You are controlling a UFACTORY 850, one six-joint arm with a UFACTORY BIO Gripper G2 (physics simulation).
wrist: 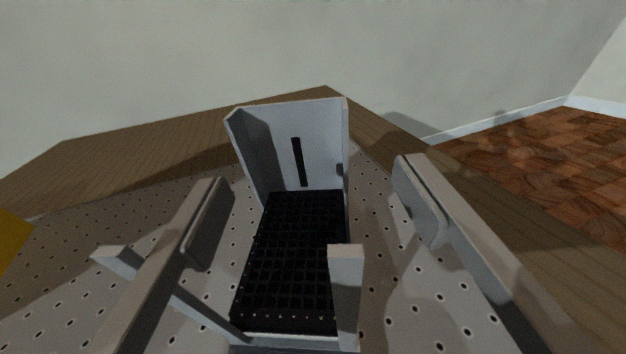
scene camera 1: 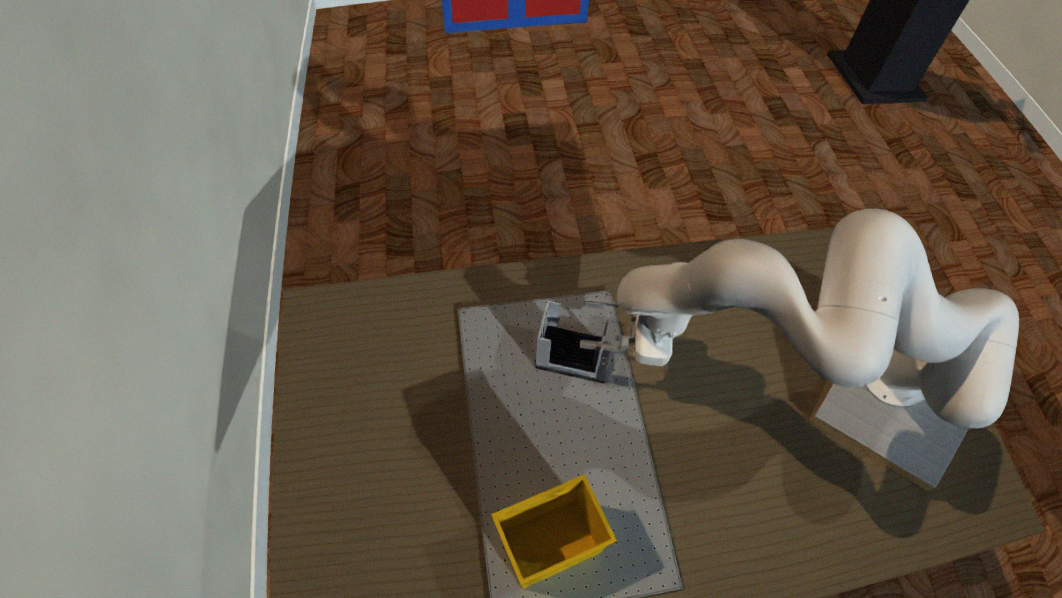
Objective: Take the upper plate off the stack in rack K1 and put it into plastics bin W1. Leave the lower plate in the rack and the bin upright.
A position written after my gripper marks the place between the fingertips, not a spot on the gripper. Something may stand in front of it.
Note:
I see my gripper (scene camera 1: 581, 322), a yellow plastics bin (scene camera 1: 550, 532) and a black plate (scene camera 1: 565, 351).
The black plate shows as well in the wrist view (wrist: 285, 288).

